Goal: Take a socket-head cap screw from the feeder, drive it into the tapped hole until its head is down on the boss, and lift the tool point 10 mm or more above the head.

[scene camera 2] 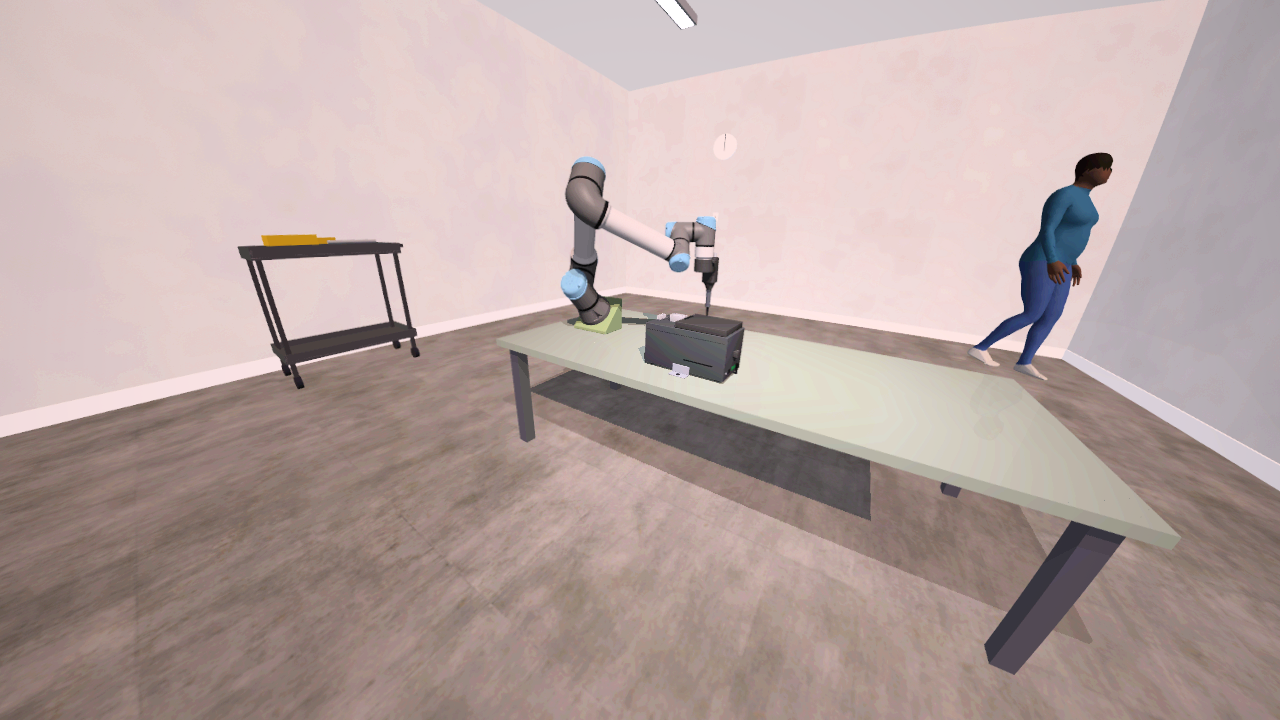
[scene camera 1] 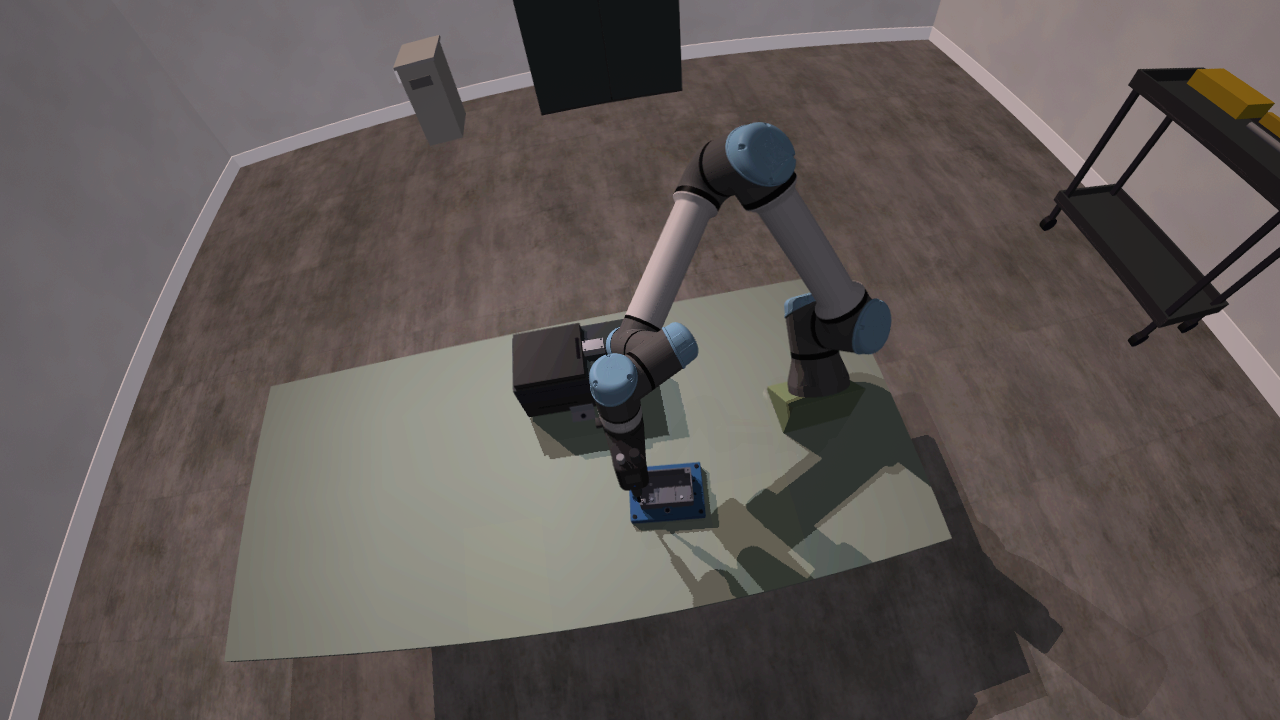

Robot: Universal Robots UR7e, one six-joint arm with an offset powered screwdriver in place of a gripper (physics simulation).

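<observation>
My screwdriver (scene camera 1: 639, 497) (scene camera 2: 708, 311) points down, its tip at the left end of the grey open-topped housing (scene camera 1: 669, 493). The housing sits on a blue fixture plate (scene camera 1: 646, 516). The gap between tip and boss is too small to judge. The screw, its head and the tapped hole cannot be made out, so whether the bit bears a screw does not show. The black screw feeder (scene camera 1: 547, 358) (scene camera 2: 687, 347) stands behind the tool in the scene camera 1 view. In the scene camera 2 view it stands in front of the fixture and hides it.
The arm's base stands on a green wedge mount (scene camera 1: 799, 410) (scene camera 2: 601, 324) on the pale green table (scene camera 1: 384, 510) (scene camera 2: 895, 394). A dark cart (scene camera 1: 1141, 80) (scene camera 2: 322, 252) with yellow items stands off the table. A person (scene camera 2: 1060, 241) is beyond the table.
</observation>
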